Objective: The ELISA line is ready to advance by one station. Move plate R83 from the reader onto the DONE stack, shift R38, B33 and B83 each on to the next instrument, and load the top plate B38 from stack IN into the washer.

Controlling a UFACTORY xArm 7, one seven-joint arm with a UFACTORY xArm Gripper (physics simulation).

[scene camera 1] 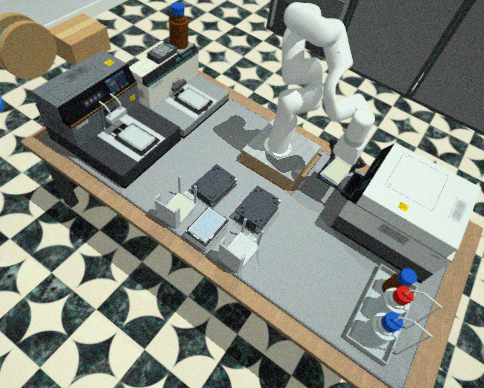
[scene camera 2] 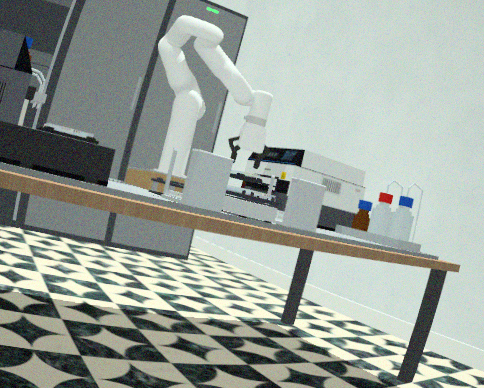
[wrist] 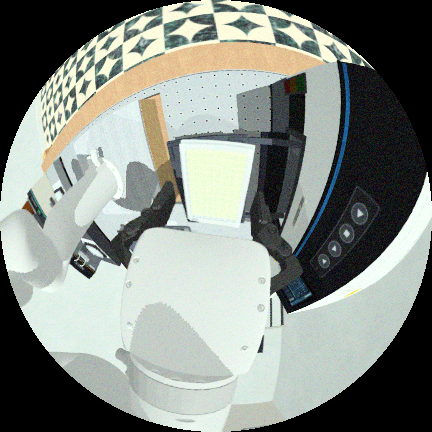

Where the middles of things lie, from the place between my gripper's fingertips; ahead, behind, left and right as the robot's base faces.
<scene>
I see my gripper 10 mm short of the pale yellow well plate (wrist: 215,173) and 30 mm above it. Round my hand: reader keypad (wrist: 361,209): 20 mm behind, 110 mm to the left, 70 mm above; then reader drawer tray (wrist: 172,145): 10 mm ahead, 30 mm to the left, 40 mm below.
</scene>
